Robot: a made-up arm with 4 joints. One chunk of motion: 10 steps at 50 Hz.
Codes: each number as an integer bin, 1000 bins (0 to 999) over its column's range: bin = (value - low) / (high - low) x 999, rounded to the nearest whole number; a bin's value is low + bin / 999 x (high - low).
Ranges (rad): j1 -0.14..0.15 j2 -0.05..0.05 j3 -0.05..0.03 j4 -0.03..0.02
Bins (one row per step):
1: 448 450 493 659
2: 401 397 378 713
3: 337 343 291 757
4: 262 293 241 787
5: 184 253 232 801
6: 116 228 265 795
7: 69 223 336 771
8: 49 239 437 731
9: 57 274 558 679
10: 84 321 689 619
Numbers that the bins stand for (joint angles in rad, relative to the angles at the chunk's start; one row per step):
1: -0.0099 -0.0050 -0.0105 0.0030
2: -0.0236 -0.0103 -0.0197 0.0057
3: -0.0422 -0.0157 -0.0267 0.0079
4: -0.0639 -0.0207 -0.0307 0.0094
5: -0.0866 -0.0247 -0.0314 0.0101
6: -0.1063 -0.0272 -0.0288 0.0098
7: -0.1200 -0.0277 -0.0231 0.0086
8: -0.1258 -0.0261 -0.0150 0.0066
9: -0.1235 -0.0226 -0.0053 0.0040
10: -0.1156 -0.0179 0.0052 0.0010

